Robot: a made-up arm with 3 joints. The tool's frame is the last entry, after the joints.
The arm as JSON. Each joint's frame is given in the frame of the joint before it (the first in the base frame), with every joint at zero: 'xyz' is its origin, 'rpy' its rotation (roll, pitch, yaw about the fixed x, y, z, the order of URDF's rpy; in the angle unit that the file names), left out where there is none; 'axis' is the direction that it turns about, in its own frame. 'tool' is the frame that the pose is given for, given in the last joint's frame.
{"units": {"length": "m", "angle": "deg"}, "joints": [
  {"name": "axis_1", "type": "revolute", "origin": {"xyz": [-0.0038, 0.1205, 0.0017], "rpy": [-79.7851, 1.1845, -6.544]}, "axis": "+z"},
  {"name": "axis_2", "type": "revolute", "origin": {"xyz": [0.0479, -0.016, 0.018], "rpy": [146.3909, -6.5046, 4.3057]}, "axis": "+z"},
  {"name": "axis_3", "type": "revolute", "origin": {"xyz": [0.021, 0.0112, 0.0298], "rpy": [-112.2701, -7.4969, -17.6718]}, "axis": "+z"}
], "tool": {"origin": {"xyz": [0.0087, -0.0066, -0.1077], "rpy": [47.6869, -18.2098, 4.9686]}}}
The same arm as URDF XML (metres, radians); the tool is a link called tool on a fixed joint. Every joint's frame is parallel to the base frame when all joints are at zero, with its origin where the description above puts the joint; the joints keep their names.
<robot name="arm">
  <joint name="tool_joint" type="fixed">
    <parent link="link3"/>
    <child link="tool"/>
    <origin xyz="-0.0311 -0.0805 -0.0654" rpy="0.058 0.1438 0.0576"/>
  </joint>
  <joint name="axis_3" type="continuous">
    <parent link="link2"/>
    <child link="link3"/>
    <origin xyz="0.0228 -0.0229 0.0203" rpy="0 0 0"/>
    <axis xyz="0.367702 0.686503 0.627303"/>
  </joint>
  <joint name="axis_2" type="continuous">
    <parent link="link1"/>
    <child link="link2"/>
    <origin xyz="0.0497 0.0093 0.0179" rpy="0 0 0"/>
    <axis xyz="0.038901 -0.921423 0.38661"/>
  </joint>
  <joint name="axis_1" type="continuous">
    <parent link="base"/>
    <child link="link1"/>
    <origin xyz="-0.0038 0.1205 0.0017" rpy="0 0 0"/>
    <axis xyz="0.115802 0.977319 0.177304"/>
  </joint>
  <link name="base"/>
  <link name="link1"/>
  <link name="link2"/>
  <link name="link3"/>
  <link name="tool"/>
</robot>

